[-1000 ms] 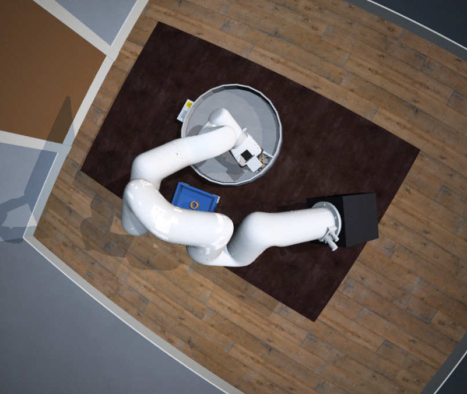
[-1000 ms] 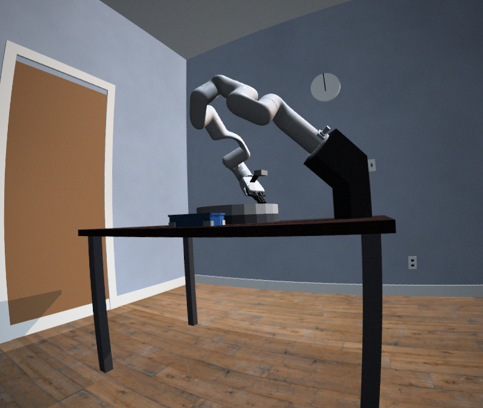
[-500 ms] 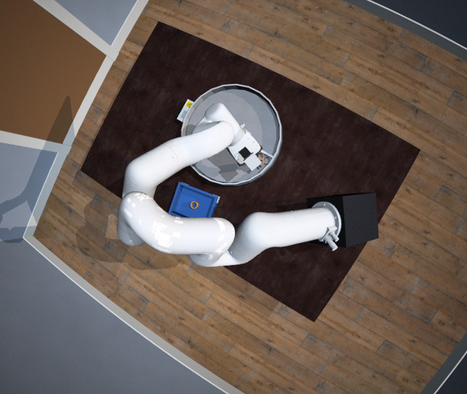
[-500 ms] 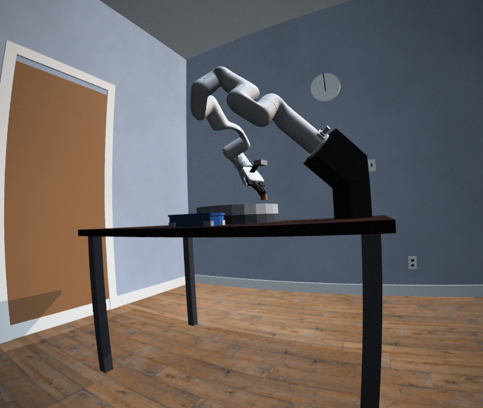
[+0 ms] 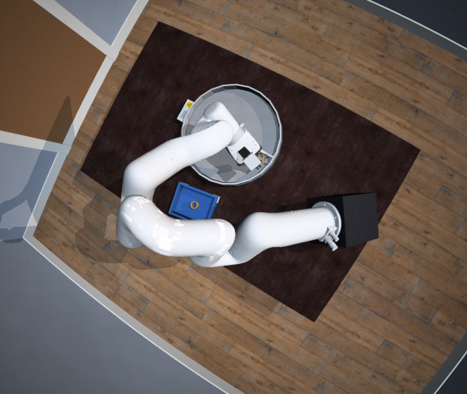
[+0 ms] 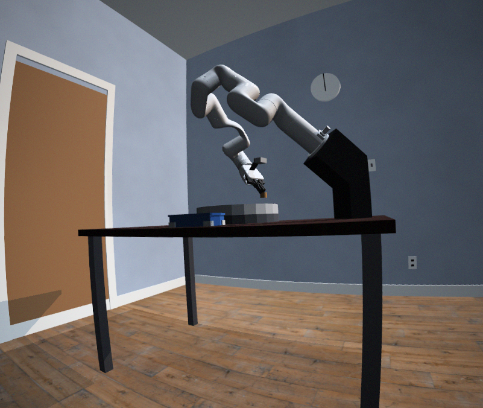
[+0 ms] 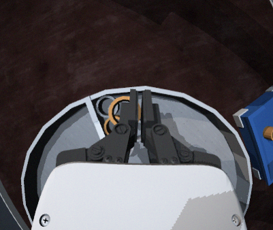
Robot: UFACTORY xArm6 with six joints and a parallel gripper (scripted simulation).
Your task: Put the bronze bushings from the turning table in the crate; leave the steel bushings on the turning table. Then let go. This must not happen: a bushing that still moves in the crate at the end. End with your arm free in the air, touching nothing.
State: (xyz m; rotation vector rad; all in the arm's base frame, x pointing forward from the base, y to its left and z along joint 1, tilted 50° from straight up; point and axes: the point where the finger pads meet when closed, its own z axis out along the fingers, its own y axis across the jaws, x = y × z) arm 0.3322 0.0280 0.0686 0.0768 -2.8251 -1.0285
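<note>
Right now my hand is 330 mm to the right of the crate, 140 mm above it and 40 mm short of it. Round my hand: round grey turning table 180 mm ahead, 110 mm below, 10 mm to the left.
</note>
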